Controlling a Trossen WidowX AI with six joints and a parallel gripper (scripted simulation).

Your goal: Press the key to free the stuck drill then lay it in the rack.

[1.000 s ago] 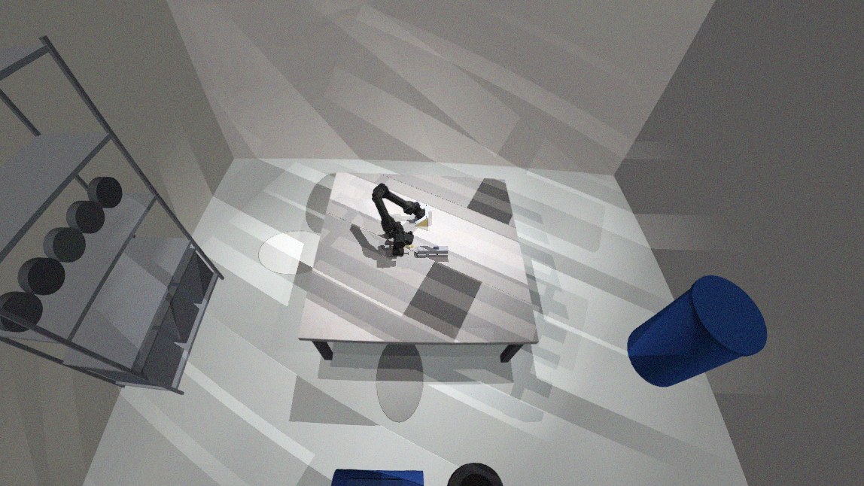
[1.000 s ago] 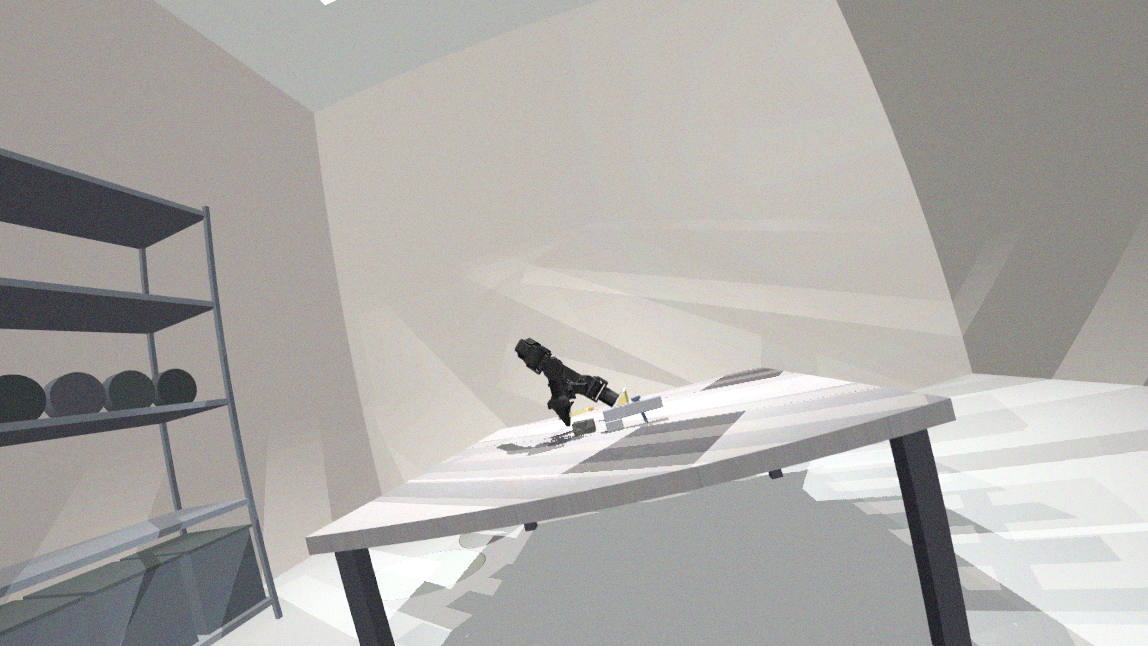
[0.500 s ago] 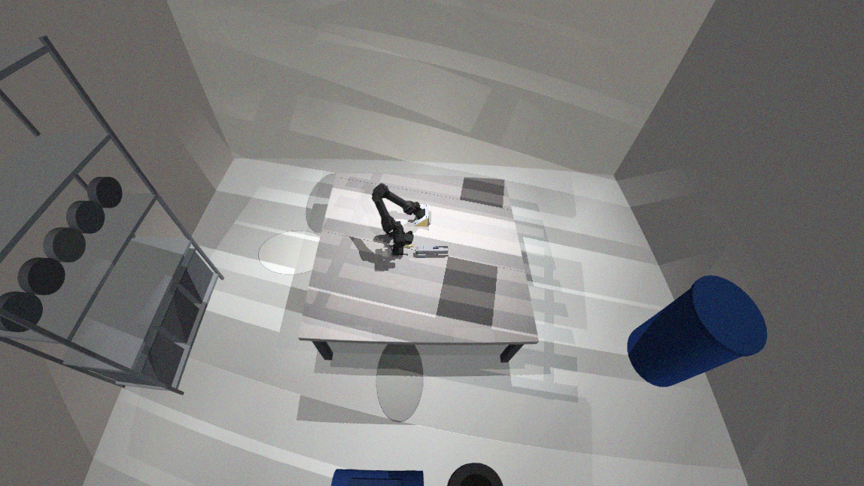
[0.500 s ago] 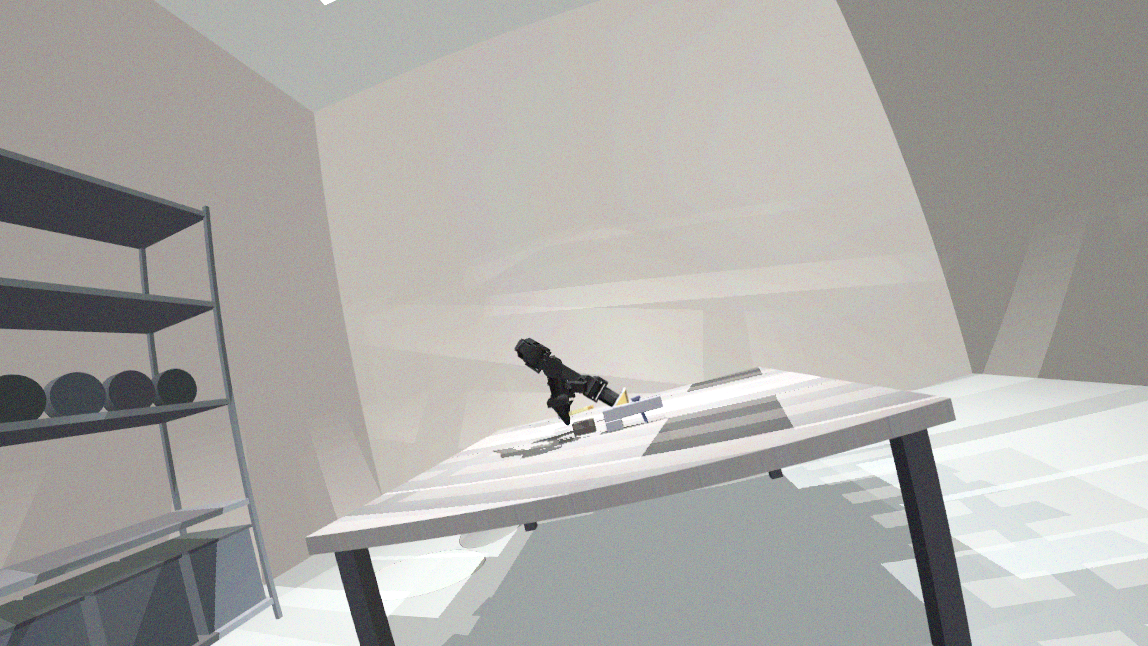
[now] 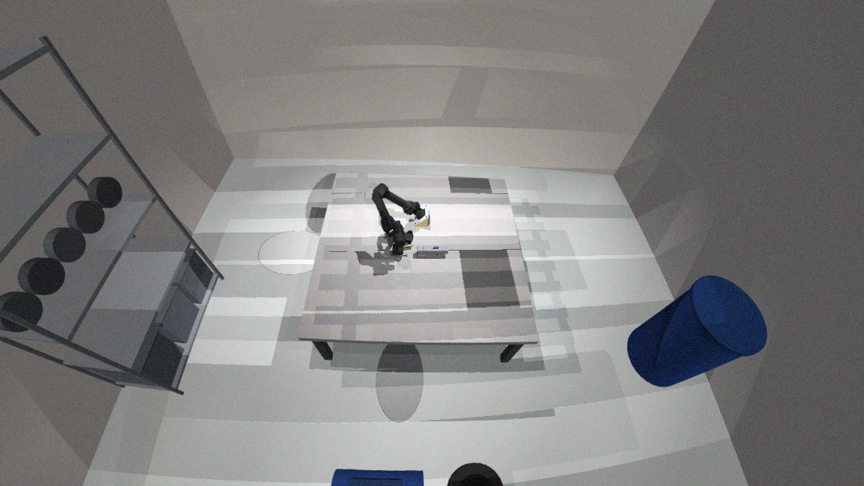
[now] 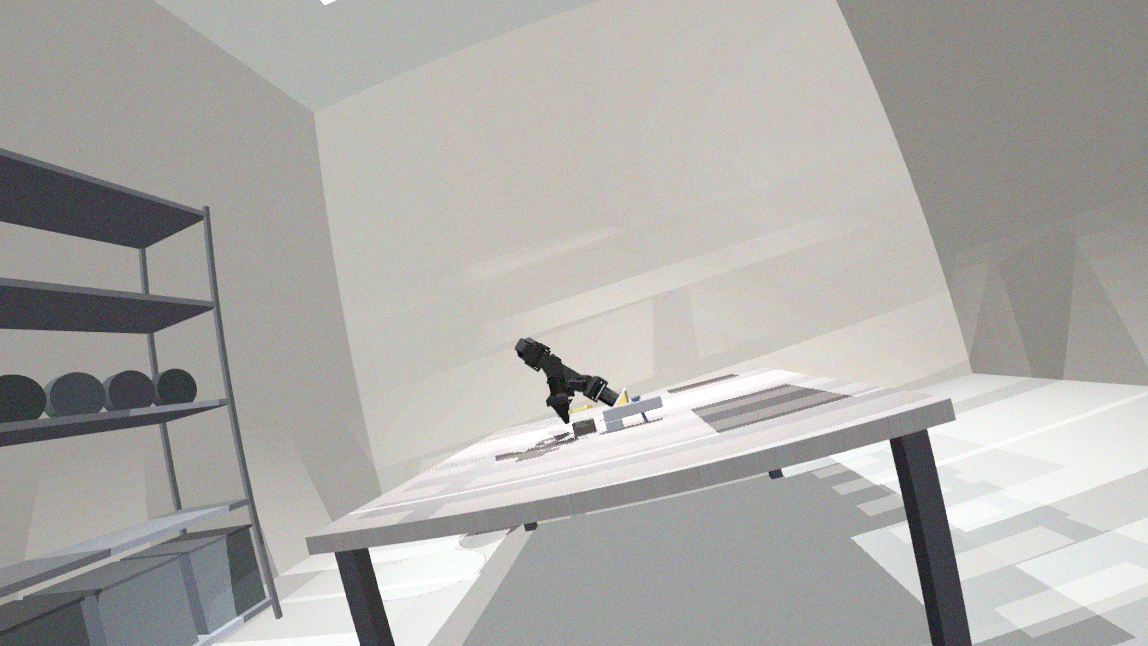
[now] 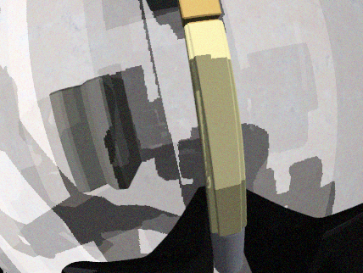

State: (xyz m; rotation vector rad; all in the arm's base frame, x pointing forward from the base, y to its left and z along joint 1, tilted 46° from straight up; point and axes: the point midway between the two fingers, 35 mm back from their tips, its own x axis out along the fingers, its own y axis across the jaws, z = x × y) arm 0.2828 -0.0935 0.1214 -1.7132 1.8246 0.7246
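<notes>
My gripper tip is 4 cm to the right of the drill and 3 cm below it. From my gripper tip the other things lie so: rack 7 cm behind, 4 cm to the left, 3 cm below; then grey housing 1 cm ahead, 20 cm to the left, 1 cm below.
</notes>
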